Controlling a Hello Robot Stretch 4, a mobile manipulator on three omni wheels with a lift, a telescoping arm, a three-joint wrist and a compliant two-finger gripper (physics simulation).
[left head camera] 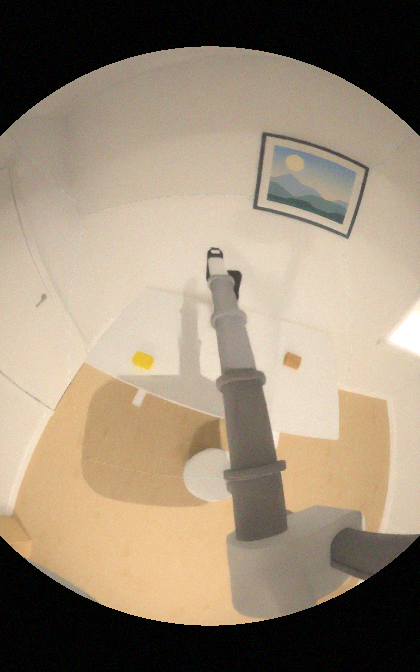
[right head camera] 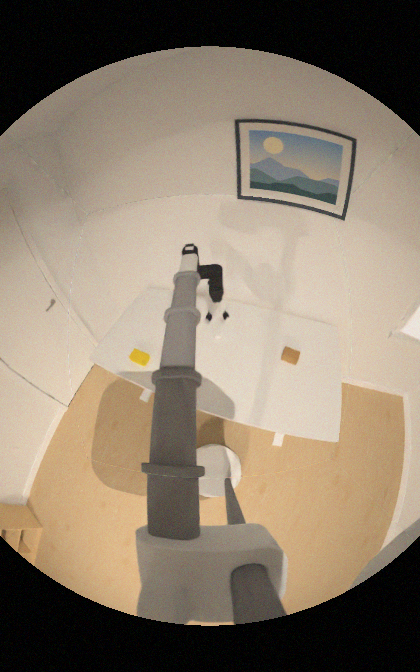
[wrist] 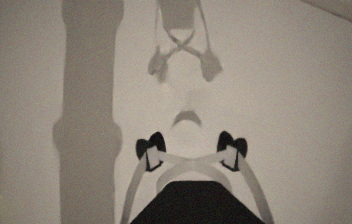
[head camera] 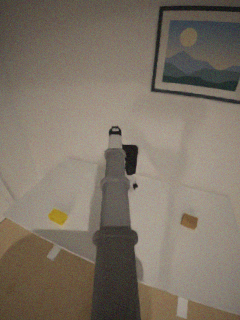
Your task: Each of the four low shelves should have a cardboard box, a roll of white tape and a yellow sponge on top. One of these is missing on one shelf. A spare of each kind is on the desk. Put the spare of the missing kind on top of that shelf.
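Frame: origin at the robot's base, x ahead, y left, z up, level; millimetres.
Where they show: gripper, fingertip midpoint: point(wrist: 190, 144).
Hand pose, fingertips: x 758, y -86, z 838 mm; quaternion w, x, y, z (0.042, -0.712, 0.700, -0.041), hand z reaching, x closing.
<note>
Each offset is from my fingertips to the top centre of the thing. Level surfaces: height alone.
The white desk @(145 mm down) point(head camera: 205, 255) point(left head camera: 310, 400) point(right head camera: 310, 405) carries a yellow sponge @(138 mm back, 451 mm left, 100 mm down) point(head camera: 58, 216) point(left head camera: 143, 360) point(right head camera: 139, 357) at the left and a small brown cardboard box @(186 mm back, 386 mm right, 95 mm down) point(head camera: 189, 221) point(left head camera: 292, 360) point(right head camera: 290, 355) at the right. A white tape roll @(4 mm ahead, 5 mm left, 121 mm down) point(right head camera: 218, 336) point(wrist: 186, 136) lies between them, faint against the desk, with a dark crescent at its far side in the wrist view. My gripper point(right head camera: 217, 316) point(wrist: 190, 144) is open above the desk, its black fingertips apart near the tape. The arm hides the tape in the head view. Part of a low wooden shelf point(left head camera: 15, 530) point(right head camera: 20, 516) shows at the lower left.
My telescoping arm point(head camera: 116, 250) point(left head camera: 250, 415) point(right head camera: 175, 415) reaches across the desk. A wall with a framed picture point(head camera: 200, 55) point(left head camera: 312, 185) point(right head camera: 295, 167) stands behind the desk. A round white disc point(left head camera: 207, 475) point(right head camera: 217, 467) shows low in front of the desk. A door is at the left.
</note>
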